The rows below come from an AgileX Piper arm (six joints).
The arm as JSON. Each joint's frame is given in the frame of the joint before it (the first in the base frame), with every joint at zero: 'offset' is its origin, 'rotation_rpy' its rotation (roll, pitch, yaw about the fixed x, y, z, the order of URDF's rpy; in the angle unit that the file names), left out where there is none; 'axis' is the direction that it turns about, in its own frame. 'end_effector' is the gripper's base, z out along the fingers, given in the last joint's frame.
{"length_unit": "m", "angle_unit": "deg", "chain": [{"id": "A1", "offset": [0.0, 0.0, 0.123], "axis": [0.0, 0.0, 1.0]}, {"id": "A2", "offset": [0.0, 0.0, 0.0], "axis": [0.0, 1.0, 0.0]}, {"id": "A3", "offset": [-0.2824, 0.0, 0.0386], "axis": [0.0, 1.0, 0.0]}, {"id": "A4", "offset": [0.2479, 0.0, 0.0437], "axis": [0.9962, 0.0, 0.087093]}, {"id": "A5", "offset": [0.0, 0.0, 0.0], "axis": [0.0, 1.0, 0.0]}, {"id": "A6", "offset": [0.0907, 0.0, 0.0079], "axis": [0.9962, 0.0, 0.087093]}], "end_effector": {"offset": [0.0, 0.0, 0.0], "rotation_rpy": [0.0, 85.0, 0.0]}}
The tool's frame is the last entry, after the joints.
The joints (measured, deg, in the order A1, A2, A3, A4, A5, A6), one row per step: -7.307, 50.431, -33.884, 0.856, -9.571, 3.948; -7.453, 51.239, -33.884, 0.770, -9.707, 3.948; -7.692, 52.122, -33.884, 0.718, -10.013, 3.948; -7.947, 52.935, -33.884, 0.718, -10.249, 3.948; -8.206, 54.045, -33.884, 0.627, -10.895, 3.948; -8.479, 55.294, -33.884, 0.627, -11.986, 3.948; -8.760, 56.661, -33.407, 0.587, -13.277, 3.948; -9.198, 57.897, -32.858, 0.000, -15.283, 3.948; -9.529, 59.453, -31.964, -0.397, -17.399, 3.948; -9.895, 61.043, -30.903, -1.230, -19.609, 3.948; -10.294, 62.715, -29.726, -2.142, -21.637, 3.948
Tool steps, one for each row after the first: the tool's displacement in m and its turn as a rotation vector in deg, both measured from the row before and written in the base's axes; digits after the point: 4 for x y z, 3 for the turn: 0.0029, -0.0008, -0.0025, 0.002, 0.677, -0.130; 0.0031, -0.0012, -0.0025, 0.025, 0.579, -0.231; 0.0028, -0.0013, -0.0024, 0.078, 0.572, -0.258; 0.0038, -0.0014, -0.0029, -0.024, 0.472, -0.243; 0.0043, -0.0016, -0.0028, 0.020, 0.157, -0.284; 0.0041, -0.0017, -0.0058, 0.041, 0.553, -0.282; 0.0034, -0.0020, -0.0047, -0.585, -0.131, -0.255; 0.0038, -0.0017, -0.0078, -0.308, 0.389, -0.180; 0.0033, -0.0015, -0.0088, -0.664, 0.561, -0.001; 0.0028, -0.0015, -0.0101, -0.633, 0.947, 0.062
